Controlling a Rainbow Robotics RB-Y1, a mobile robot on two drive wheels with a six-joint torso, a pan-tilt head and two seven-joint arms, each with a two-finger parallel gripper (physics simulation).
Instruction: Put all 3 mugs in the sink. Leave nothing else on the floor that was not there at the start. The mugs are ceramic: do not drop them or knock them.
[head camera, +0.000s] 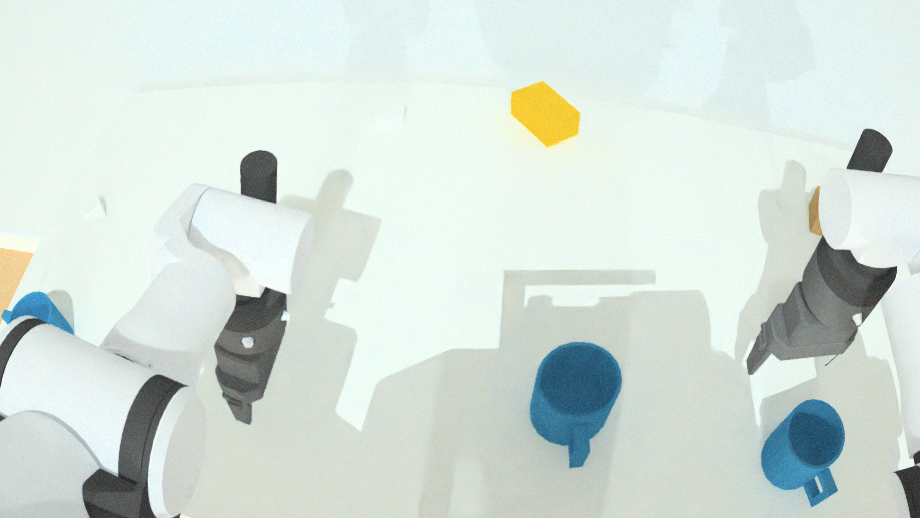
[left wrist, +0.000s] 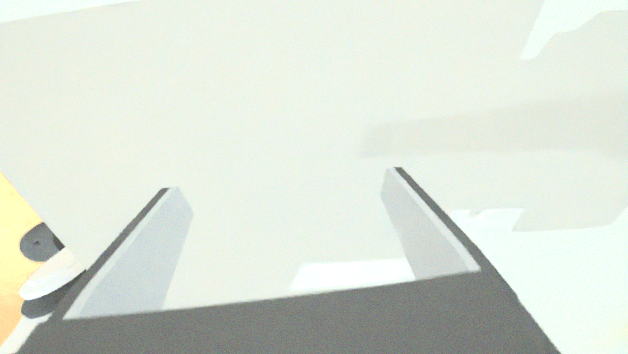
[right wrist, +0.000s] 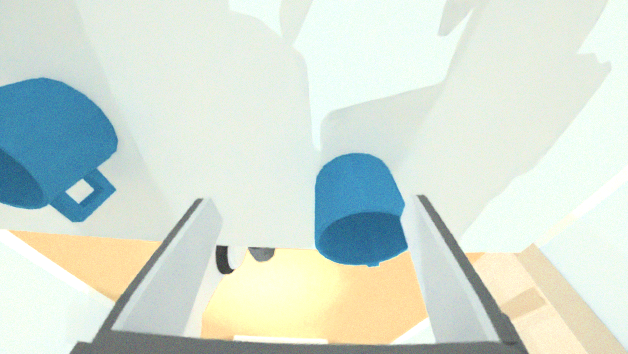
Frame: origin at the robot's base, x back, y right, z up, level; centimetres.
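Where they show: left gripper, fingertip midpoint: (head camera: 256, 381) (left wrist: 287, 191); right gripper, fingertip midpoint: (head camera: 787, 363) (right wrist: 308, 208).
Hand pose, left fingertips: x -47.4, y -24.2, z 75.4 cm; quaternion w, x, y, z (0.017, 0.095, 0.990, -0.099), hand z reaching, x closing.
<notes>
Things, the pixels of their top centre, and the offset from my left fingertips. Level surfaces: height alone.
- second mug, top centre: (right wrist: 367, 250) (head camera: 821, 445) dx +13.1, dy +64.6, dz +4.7 cm
- third mug, top centre: (head camera: 22, 315) dx -3.6, dy -39.3, dz +4.7 cm
- yellow block, top centre: (head camera: 545, 102) dx -45.2, dy +35.3, dz +1.2 cm
- brown object, top centre: (head camera: 840, 206) dx -26.5, dy +83.4, dz +1.7 cm
- Wood-coloured floor, surface height: dz -75.4 cm
Three blue mugs stand on a pale surface. One mug (head camera: 576, 386) (right wrist: 55, 130) is right of centre in the head view, handle toward the bottom. A second mug (head camera: 801, 444) (right wrist: 357, 190) is at the lower right. A third mug (head camera: 38, 308) is at the far left, partly hidden by the left arm. My left gripper (head camera: 241, 411) (left wrist: 287, 191) is open and empty, well left of the middle mug. My right gripper (head camera: 791, 366) (right wrist: 308, 208) is open and empty, above and behind the second mug, which appears between its fingers, nearer one, in the right wrist view. The sink cannot be made out.
A yellow block (head camera: 545, 114) lies at the back of the pale surface. A brown object (head camera: 815, 211) shows partly behind the right arm. Wood-coloured floor (head camera: 14, 270) (left wrist: 12, 215) (right wrist: 300, 290) shows past the surface's edge.
</notes>
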